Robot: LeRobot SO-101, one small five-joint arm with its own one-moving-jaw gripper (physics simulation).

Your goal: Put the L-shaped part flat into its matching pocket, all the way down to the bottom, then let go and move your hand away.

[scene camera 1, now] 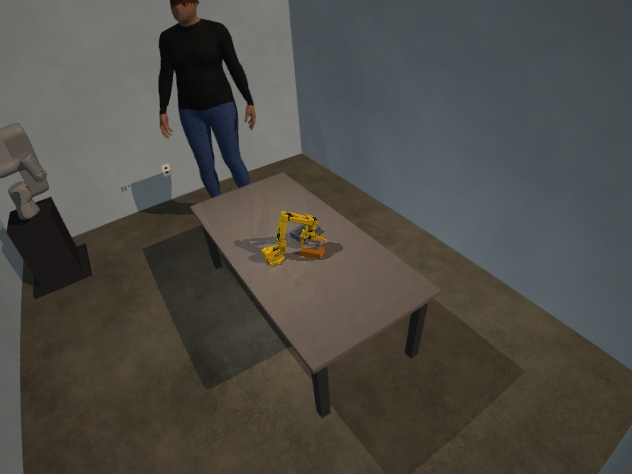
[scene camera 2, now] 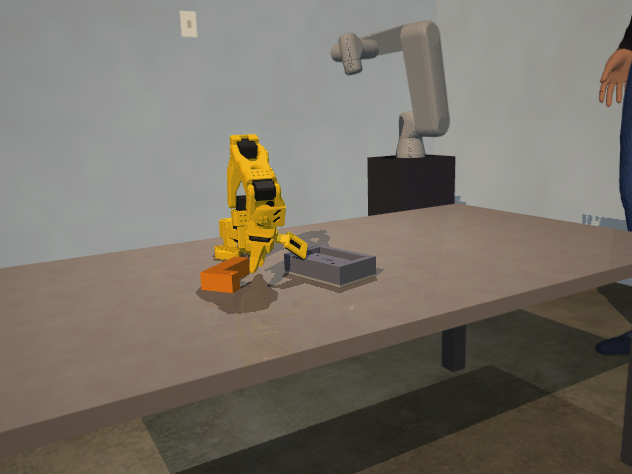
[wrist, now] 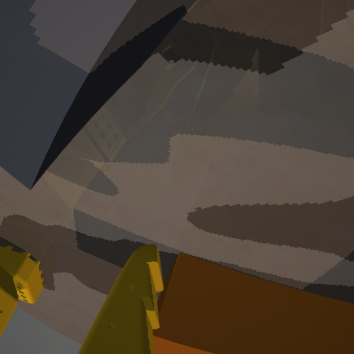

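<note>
The orange L-shaped part (scene camera 1: 311, 252) (scene camera 2: 217, 281) (wrist: 265, 305) lies on the table, apart from the grey tray (scene camera 1: 295, 235) (scene camera 2: 357, 271) (wrist: 35, 105) that has the recessed pocket. My gripper (scene camera 1: 314, 242) (scene camera 2: 255, 264) is fully open and empty, low over the table at the part's tray side. In the wrist view one notched jaw (wrist: 127, 305) shows, its inner side close beside the part's end; whether they touch I cannot tell. The moving jaw is swung out of that view. The near end of the part is cut off by the wrist view's lower edge, and the pocket's floor is partly hidden.
The brown table (scene camera 1: 357, 306) (scene camera 2: 127, 346) carries the arm, the part and the tray. The tray's raised walls stand close to the gripper's side. A person (scene camera 1: 201, 66) stands behind the table's far end. A grey robot arm (scene camera 1: 22, 168) (scene camera 2: 426, 76) stands on a black pedestal (scene camera 1: 48, 250) (scene camera 2: 408, 183) away from the table.
</note>
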